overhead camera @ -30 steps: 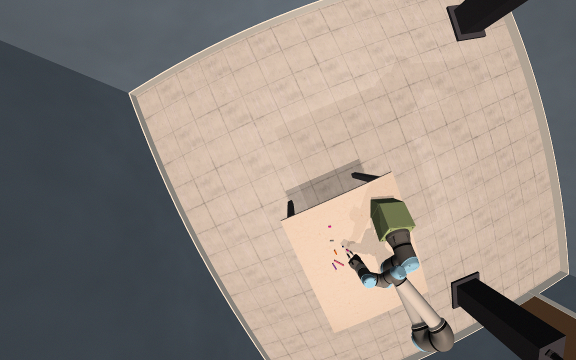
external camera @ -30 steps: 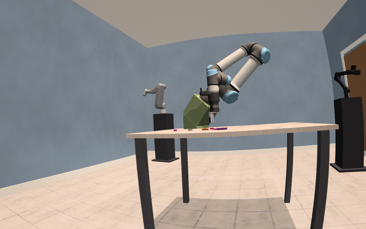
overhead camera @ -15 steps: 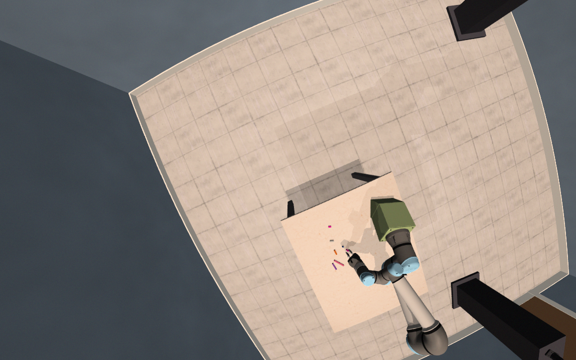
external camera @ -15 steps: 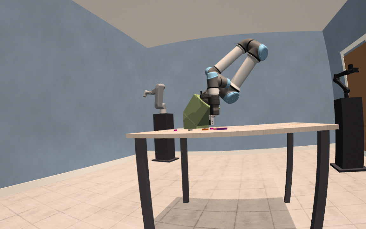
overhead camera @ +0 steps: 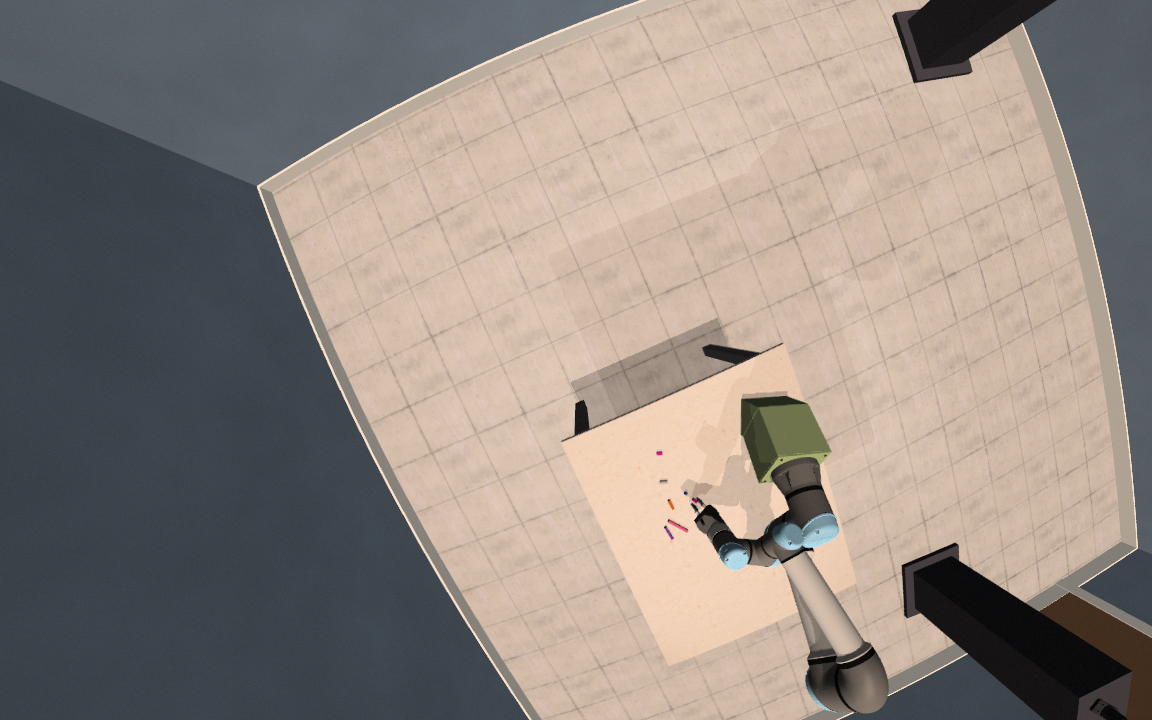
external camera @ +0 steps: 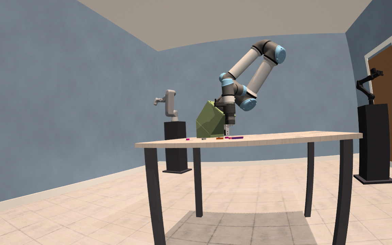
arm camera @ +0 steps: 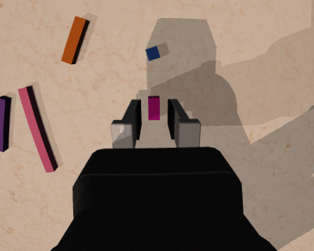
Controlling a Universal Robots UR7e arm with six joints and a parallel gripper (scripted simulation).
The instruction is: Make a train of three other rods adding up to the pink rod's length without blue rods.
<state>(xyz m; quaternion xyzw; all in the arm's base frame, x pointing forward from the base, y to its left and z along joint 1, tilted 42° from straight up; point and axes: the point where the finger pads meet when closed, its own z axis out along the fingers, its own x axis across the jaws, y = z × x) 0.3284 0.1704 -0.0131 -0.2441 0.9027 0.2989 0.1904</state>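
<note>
Right now my hand is 30 mm short of the small blue rod, 40 mm to the left of it and 30 mm above it. Round my hand: orange rod: 90 mm ahead, 10 mm to the right, 30 mm below; then grey rod: 100 mm ahead, 110 mm to the right, 30 mm below; then pink rod: 80 mm ahead, 80 mm to the left, 30 mm below.
</note>
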